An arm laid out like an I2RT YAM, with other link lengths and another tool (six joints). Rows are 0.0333 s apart.
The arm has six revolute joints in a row. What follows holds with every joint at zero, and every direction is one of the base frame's.
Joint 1 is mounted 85.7 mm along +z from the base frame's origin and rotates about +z.
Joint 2 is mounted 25.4 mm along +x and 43.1 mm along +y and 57.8 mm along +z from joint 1 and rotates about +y.
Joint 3 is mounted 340.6 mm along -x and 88.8 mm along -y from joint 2 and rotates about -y.
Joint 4 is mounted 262.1 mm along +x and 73.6 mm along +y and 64.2 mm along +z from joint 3 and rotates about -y.
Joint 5 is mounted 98.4 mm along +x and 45.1 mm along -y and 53.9 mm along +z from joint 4 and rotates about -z.
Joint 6 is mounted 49.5 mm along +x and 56.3 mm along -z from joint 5 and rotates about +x.
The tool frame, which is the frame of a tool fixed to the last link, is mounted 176 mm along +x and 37 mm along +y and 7 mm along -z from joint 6; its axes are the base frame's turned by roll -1.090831, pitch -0.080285 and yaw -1.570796 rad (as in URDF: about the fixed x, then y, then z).
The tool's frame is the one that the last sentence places.
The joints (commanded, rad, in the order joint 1, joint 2, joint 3, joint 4, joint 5, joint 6), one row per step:
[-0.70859, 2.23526, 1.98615, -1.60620, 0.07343, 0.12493]
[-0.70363, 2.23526, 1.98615, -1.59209, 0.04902, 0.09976]
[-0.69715, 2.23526, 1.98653, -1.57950, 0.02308, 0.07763]
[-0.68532, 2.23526, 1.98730, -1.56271, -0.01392, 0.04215]
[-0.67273, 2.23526, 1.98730, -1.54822, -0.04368, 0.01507]
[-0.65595, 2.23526, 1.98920, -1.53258, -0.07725, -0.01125]
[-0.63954, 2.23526, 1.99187, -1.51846, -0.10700, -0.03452]
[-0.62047, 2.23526, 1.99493, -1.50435, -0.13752, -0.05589]
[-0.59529, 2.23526, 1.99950, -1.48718, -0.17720, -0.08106]
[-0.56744, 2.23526, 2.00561, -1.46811, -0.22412, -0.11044]
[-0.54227, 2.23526, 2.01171, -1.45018, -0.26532, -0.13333]
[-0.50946, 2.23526, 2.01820, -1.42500, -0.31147, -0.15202]
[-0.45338, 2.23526, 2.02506, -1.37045, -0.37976, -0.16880]
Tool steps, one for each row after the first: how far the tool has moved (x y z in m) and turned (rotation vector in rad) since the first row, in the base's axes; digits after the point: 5 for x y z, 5 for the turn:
[0.00763, 0.00337, -0.00051, 0.01494, -0.02926, 0.02244]
[0.01568, 0.00769, -0.00063, 0.03064, -0.05844, 0.04349]
[0.02737, 0.01506, -0.00032, 0.05408, -0.10021, 0.08056]
[0.03753, 0.02207, -0.00002, 0.07212, -0.13405, 0.11265]
[0.04985, 0.03079, 0.00098, 0.09077, -0.17258, 0.14803]
[0.06123, 0.03910, 0.00229, 0.10652, -0.20768, 0.18152]
[0.07322, 0.04872, 0.00398, 0.12256, -0.24320, 0.21618]
[0.08839, 0.06193, 0.00675, 0.14368, -0.28855, 0.25970]
[0.10514, 0.07753, 0.01080, 0.16906, -0.34189, 0.30975]
[0.11993, 0.09175, 0.01496, 0.19030, -0.38963, 0.35266]
[0.13794, 0.10964, 0.01992, 0.21216, -0.44495, 0.40025]
[0.16787, 0.13942, 0.02753, 0.23948, -0.53473, 0.47247]

